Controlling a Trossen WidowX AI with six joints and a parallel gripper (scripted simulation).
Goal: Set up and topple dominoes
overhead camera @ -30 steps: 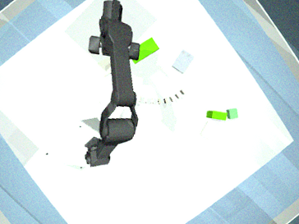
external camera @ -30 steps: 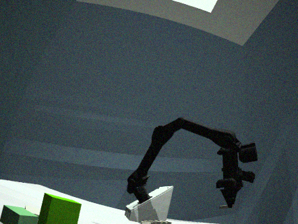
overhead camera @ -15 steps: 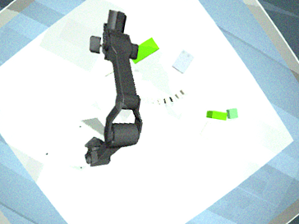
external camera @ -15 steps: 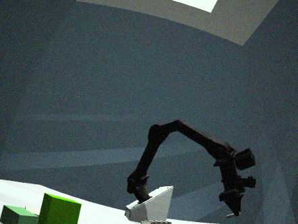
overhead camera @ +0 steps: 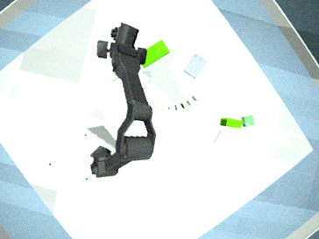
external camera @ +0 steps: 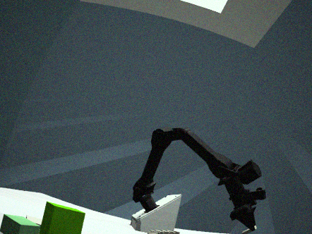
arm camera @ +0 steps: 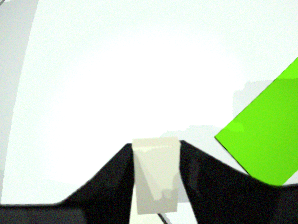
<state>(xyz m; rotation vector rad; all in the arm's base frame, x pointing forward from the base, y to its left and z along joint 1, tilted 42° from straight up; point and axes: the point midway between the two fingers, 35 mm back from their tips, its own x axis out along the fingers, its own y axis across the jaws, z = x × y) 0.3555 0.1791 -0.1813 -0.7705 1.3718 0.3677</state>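
My gripper tip is 100 mm short of the flat bright green block, 80 mm to the left of it and 80 mm above it. From my gripper tip the other things lie so: grey block: 220 mm ahead, 250 mm to the right, 80 mm below; then pale green cube: 230 mm ahead, 630 mm to the right, 70 mm below.
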